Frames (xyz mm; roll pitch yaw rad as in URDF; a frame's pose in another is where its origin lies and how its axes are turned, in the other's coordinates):
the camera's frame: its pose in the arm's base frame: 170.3 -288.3 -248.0 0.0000 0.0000 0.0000
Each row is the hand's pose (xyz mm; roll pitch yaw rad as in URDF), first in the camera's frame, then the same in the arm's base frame.
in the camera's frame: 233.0 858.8 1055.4 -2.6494 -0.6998 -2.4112
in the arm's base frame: 403.3 570.5 807.4 -2.6494 -0.6998 -2.4112
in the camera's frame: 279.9 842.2 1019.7 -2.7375 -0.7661 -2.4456
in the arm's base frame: 450.2 553.9 771.7 -2.7375 -0.7661 -2.4456
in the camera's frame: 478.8 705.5 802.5 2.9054 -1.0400 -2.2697
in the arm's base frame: 649.1 417.2 554.5 2.9054 -1.0400 -2.2697
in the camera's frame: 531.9 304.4 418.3 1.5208 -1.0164 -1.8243
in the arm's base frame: 702.2 16.1 170.3 1.5208 -1.0164 -1.8243
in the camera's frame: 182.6 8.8 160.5 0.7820 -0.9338 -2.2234
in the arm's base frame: 352.9 -279.5 -87.5 0.7820 -0.9338 -2.2234
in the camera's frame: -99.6 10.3 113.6 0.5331 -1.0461 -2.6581
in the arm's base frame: 70.7 -278.0 -134.4 0.5331 -1.0461 -2.6581
